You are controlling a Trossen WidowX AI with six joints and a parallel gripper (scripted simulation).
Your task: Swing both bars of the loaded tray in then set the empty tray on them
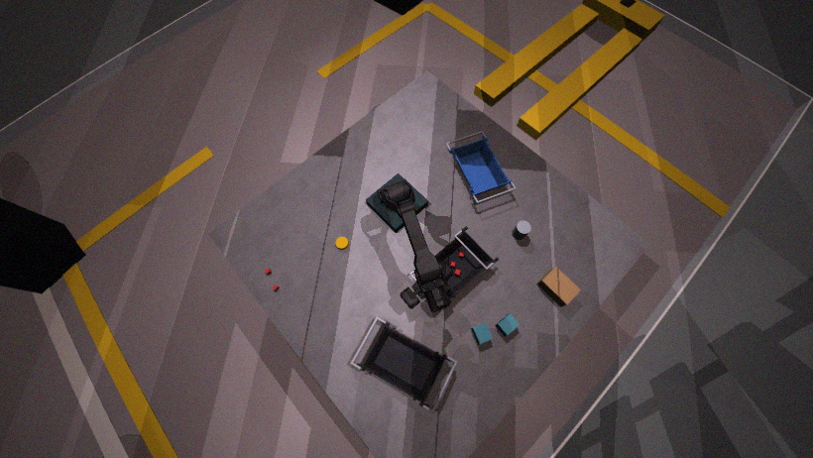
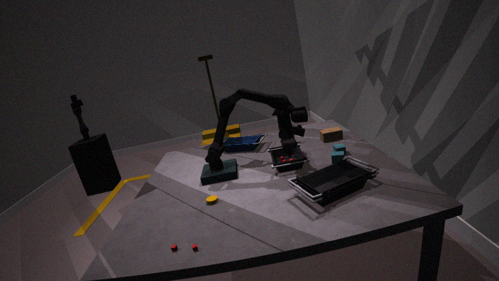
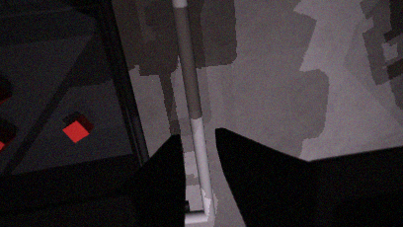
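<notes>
The red block lies 90 mm to the left of my gripper tip and 90 mm below it. From my gripper tip the other things lie so: grey cylinder: 430 mm to the left, 140 mm ahead, 60 mm below; yellow disc: 390 mm behind, 90 mm below, 60 mm to the right; box: 370 mm ahead, 330 mm to the left, 70 mm below.
</notes>
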